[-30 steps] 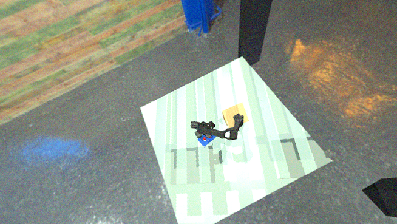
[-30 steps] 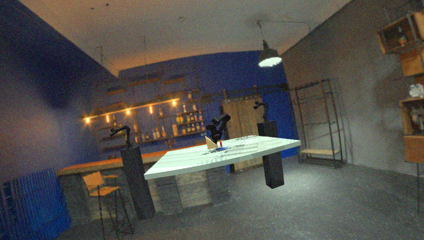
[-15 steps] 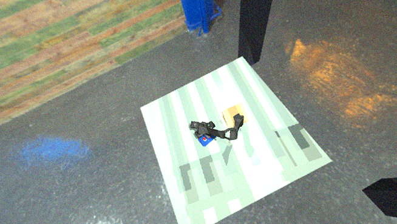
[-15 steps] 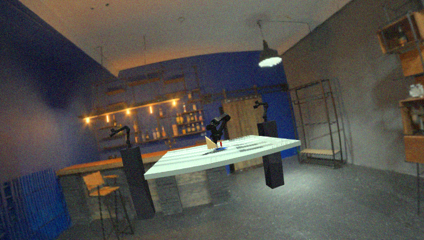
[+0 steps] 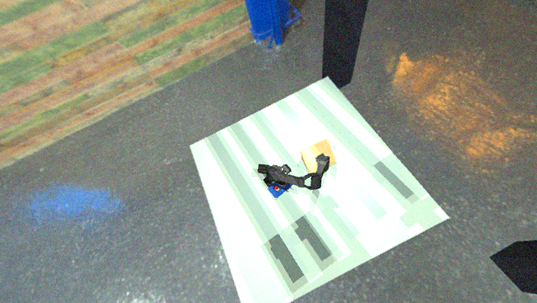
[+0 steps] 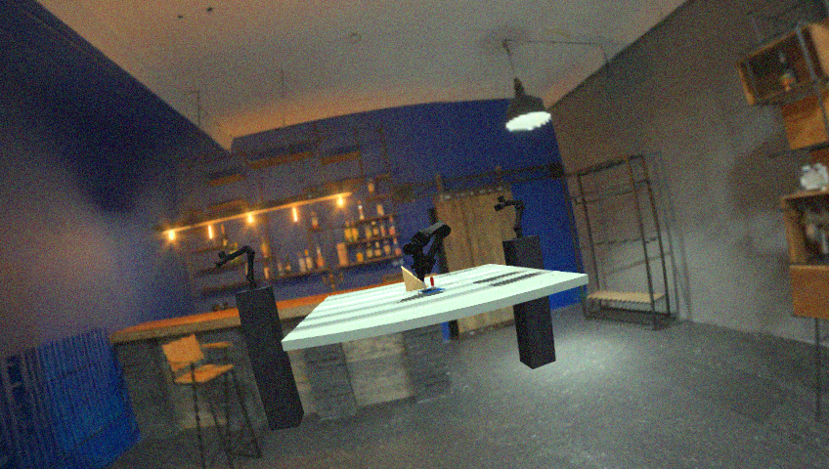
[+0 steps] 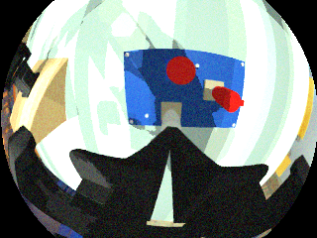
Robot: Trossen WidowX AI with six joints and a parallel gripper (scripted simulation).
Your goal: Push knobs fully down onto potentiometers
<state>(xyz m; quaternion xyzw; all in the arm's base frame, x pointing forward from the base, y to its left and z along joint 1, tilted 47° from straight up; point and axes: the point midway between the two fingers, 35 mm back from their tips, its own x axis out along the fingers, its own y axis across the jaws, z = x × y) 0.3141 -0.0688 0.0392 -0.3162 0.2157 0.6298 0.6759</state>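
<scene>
The potentiometer is 4 cm ahead of my gripper tip, 4 cm to the left of it and 2 cm below it.
</scene>
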